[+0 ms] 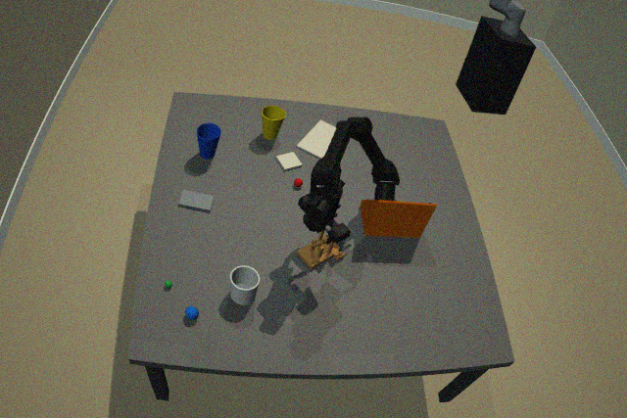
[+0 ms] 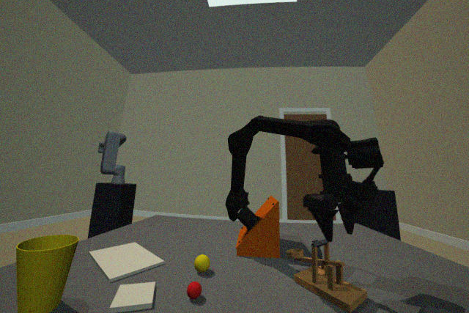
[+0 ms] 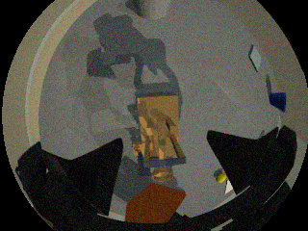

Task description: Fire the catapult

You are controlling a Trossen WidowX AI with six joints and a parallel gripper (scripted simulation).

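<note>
The red ball is 1 cm behind my gripper tip, 33 cm to the right of it and 11 cm below it. Also, from my gripper tip: yellow ball (12 cm behind, 33 cm to the right, 11 cm below); wooden catapult (7 cm behind, 3 cm to the right, 8 cm below); white mug (25 cm ahead, 13 cm to the left, 10 cm below).
</note>
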